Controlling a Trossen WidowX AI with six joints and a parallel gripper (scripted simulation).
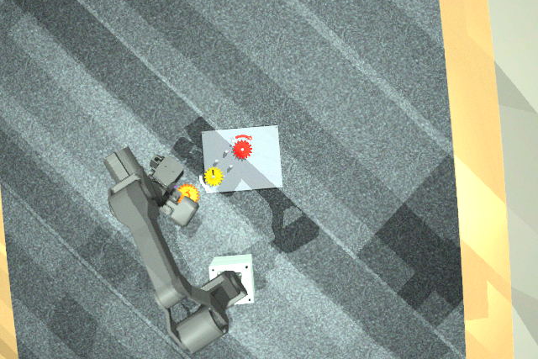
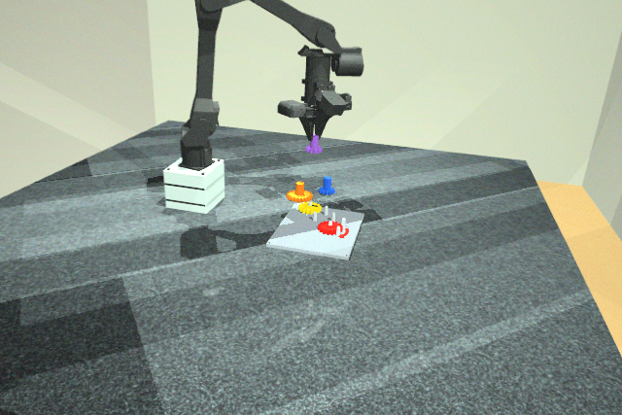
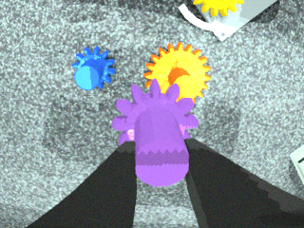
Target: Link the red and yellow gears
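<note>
Right now my gripper tip is 17 cm to the left of the red gear, 13 cm above it and 12 cm short of it. The rest, counted from my gripper tip: orange gear (13 cm below, 2 cm to the right, 2 cm behind); then purple gear (1 cm below); then blue gear (13 cm below, 4 cm to the left, 2 cm ahead).
</note>
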